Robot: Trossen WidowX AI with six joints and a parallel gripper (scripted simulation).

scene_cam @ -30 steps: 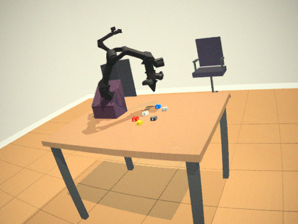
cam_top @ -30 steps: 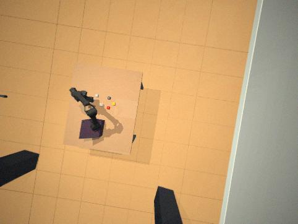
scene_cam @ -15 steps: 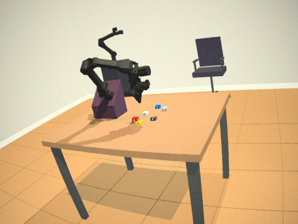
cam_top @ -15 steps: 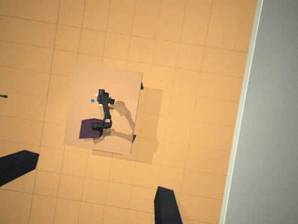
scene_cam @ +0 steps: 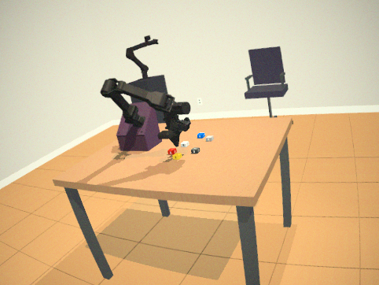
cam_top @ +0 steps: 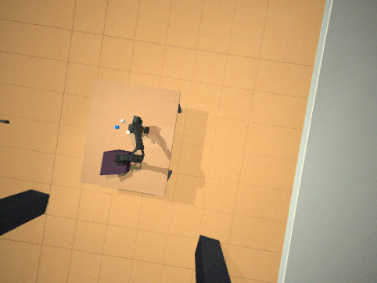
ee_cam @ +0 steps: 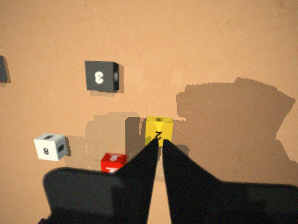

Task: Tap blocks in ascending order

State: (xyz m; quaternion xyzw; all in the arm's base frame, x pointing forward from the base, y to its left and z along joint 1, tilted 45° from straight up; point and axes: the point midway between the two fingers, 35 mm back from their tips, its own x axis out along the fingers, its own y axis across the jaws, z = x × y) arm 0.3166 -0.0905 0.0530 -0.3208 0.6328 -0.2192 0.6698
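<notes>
The yellow block is 5 cm below my gripper tip and 1 cm behind it. Also, from my gripper tip: black block (8 cm to the left, 5 cm below, 4 cm ahead); then red block (8 cm behind, 5 cm to the left, 5 cm below); then white block (15 cm to the left, 7 cm behind, 5 cm below).
</notes>
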